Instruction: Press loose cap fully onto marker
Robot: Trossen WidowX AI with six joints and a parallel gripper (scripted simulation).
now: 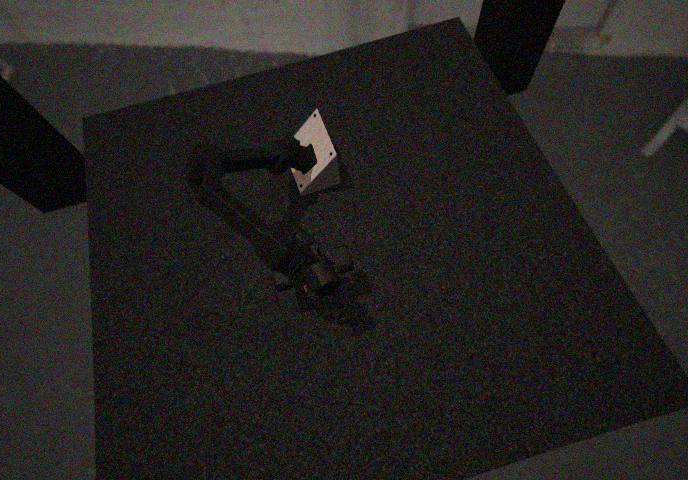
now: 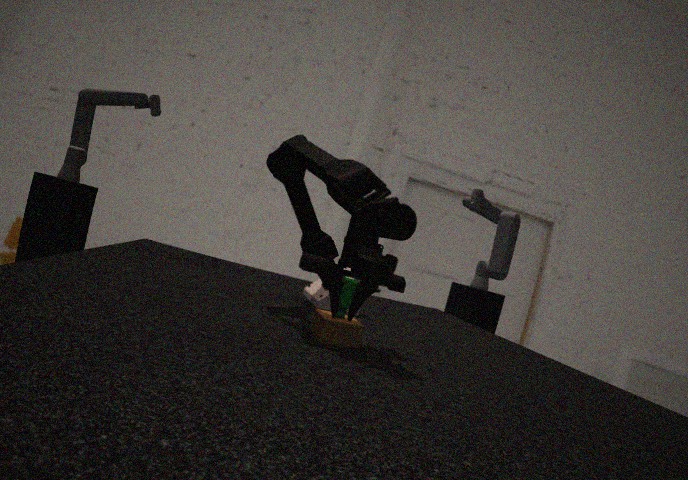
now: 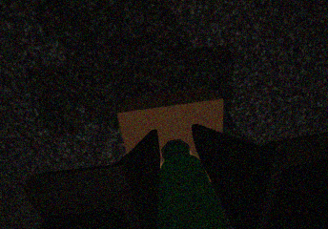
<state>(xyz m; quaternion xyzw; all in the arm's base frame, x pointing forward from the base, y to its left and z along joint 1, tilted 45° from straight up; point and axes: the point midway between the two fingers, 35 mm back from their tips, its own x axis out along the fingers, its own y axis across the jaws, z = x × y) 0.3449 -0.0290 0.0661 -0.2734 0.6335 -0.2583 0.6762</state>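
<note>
My gripper tip is now 40 mm below the dark marker and 20 mm past it. Round my gripper tip: holder block: 20 mm below, 20 mm behind; green cap: 50 mm above, 20 mm behind.
</note>
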